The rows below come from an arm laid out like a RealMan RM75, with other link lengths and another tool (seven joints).
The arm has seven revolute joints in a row. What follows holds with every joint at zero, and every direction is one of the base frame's. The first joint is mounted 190 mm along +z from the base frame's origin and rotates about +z. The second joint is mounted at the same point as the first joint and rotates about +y. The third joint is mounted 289.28 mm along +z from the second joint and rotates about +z. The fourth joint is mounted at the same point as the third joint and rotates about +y. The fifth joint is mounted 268.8 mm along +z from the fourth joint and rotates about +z. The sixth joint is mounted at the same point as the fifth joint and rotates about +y. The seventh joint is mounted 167.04 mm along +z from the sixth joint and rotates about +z. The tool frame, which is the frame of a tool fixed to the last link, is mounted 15 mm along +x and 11 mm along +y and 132 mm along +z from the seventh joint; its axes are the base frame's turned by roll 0.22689, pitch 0 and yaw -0.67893 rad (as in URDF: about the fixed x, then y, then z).
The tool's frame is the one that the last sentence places.
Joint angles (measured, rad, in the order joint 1, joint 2, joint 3, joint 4, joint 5, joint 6, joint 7), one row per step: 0.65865, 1.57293, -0.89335, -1.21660, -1.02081, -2.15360, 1.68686; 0.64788, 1.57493, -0.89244, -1.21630, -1.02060, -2.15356, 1.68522; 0.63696, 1.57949, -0.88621, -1.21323, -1.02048, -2.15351, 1.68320; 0.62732, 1.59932, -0.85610, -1.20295, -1.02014, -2.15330, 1.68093; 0.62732, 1.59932, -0.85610, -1.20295, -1.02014, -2.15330, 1.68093; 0.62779, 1.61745, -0.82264, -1.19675, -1.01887, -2.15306, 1.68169; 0.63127, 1.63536, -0.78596, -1.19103, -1.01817, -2.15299, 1.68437; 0.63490, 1.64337, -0.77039, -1.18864, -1.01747, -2.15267, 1.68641; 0.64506, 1.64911, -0.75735, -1.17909, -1.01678, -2.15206, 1.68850; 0.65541, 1.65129, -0.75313, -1.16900, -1.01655, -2.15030, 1.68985; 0.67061, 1.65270, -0.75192, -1.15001, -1.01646, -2.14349, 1.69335; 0.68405, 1.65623, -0.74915, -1.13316, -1.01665, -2.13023, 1.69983
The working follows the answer.
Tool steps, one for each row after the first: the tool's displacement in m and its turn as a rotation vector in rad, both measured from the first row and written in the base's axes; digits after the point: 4 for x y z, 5 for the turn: 0.0032, -0.0003, -0.0002, 0.00033, 0.00287, -0.00963; 0.0062, 0.0000, 0.0005, 0.00257, 0.01239, -0.02136; 0.0072, 0.0020, 0.0039, 0.01225, 0.05239, -0.03760; 0.0072, 0.0020, 0.0039, 0.01225, 0.05239, -0.03760; 0.0049, 0.0040, 0.0085, 0.02504, 0.09114, -0.04282; 0.0020, 0.0060, 0.0139, 0.03912, 0.13059, -0.04686; 0.0001, 0.0069, 0.0162, 0.04414, 0.14802, -0.04716; -0.0032, 0.0088, 0.0188, 0.04493, 0.16618, -0.04629; -0.0062, 0.0107, 0.0199, 0.04164, 0.17687, -0.04560; -0.0109, 0.0148, 0.0213, 0.03320, 0.19199, -0.05135; -0.0163, 0.0201, 0.0230, 0.02680, 0.21124, -0.06397
Tool pose at each row, in the base's axes (x y z in m, rotation vector in rad; rounded; the steps above come from the unrounded poses): 0.0258, 0.3155, 0.1029, -2.13274, -1.47748, 1.08967; 0.0290, 0.3152, 0.1027, -2.13499, -1.46452, 1.08861; 0.0320, 0.3155, 0.1033, -2.13130, -1.44653, 1.09097; 0.0330, 0.3175, 0.1067, -2.09878, -1.41146, 1.11169; 0.0330, 0.3175, 0.1067, -2.09878, -1.41146, 1.11169; 0.0307, 0.3195, 0.1114, -2.05968, -1.39099, 1.13145; 0.0278, 0.3215, 0.1168, -2.01852, -1.37180, 1.15027; 0.0259, 0.3224, 0.1191, -2.00037, -1.36472, 1.16001; 0.0226, 0.3243, 0.1216, -1.98367, -1.35760, 1.17466; 0.0195, 0.3262, 0.1228, -1.97610, -1.35267, 1.18685; 0.0149, 0.3303, 0.1242, -1.97096, -1.33679, 1.20523; 0.0095, 0.3356, 0.1259, -1.96412, -1.31141, 1.22239

